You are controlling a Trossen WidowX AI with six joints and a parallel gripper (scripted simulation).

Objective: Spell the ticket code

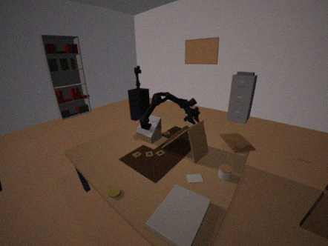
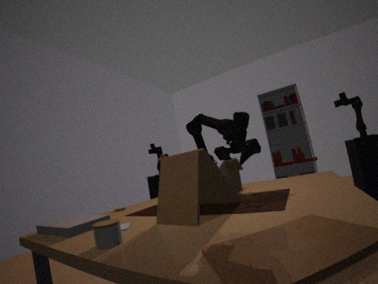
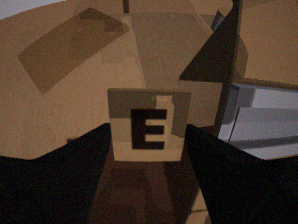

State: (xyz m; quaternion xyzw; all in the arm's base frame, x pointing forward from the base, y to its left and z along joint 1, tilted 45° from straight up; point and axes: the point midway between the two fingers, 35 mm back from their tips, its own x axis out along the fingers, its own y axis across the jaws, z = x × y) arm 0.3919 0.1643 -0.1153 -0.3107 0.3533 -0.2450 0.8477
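My gripper tip is now 21 cm to the left of the tile marked t and 4 cm past it. From my gripper tip the other things lie so: tile marked e right at my gripper tip; then dark mat 21 cm to the right, 21 cm behind, 17 cm below; then white ticket 16 cm to the right, 10 cm behind, 7 cm below.
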